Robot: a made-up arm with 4 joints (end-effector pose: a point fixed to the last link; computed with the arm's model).
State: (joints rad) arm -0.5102 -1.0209 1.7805 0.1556
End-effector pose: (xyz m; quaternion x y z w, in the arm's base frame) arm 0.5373 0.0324 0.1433 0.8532 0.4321 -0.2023 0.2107
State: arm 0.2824 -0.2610 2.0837 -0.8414
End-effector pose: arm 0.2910 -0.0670 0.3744 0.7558 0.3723 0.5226 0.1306
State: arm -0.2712 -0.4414 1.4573 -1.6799
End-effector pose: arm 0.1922 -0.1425 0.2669 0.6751 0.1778 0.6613 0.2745
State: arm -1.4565 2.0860 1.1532 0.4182
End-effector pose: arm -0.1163 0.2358 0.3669 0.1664 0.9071 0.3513 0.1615
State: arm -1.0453 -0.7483 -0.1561 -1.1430
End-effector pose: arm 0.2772 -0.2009 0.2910 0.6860 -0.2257 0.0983 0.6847
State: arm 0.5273 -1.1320 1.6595 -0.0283
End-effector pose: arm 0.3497 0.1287 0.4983 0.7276 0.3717 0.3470 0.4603
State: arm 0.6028 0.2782 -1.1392 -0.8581
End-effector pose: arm -0.0166 -0.1284 0.2054 0.2496 -0.9514 -0.0846 0.1593
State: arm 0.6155 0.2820 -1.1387 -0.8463
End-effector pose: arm -0.0186 -0.1287 0.2018 0.2511 -0.9529 -0.0834 0.1481
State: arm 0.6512 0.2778 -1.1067 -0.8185
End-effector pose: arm -0.0218 -0.1358 0.1918 0.2678 -0.9540 -0.0634 0.1189
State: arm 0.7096 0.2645 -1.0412 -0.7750
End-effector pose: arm -0.0241 -0.1512 0.1754 0.2995 -0.9511 -0.0232 0.0719
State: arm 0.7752 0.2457 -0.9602 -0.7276
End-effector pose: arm -0.0225 -0.1719 0.1576 0.3364 -0.9411 0.0262 0.0198
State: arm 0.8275 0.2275 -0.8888 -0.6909
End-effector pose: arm -0.0176 -0.1909 0.1450 -0.3667 0.9275 -0.0694 0.0205
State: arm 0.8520 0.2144 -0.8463 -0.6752
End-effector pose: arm -0.0135 -0.2021 0.1406 -0.3835 0.9179 -0.0949 0.0381
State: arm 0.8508 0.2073 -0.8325 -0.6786
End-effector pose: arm -0.0120 -0.2049 0.1426 -0.3881 0.9152 -0.1027 0.0355
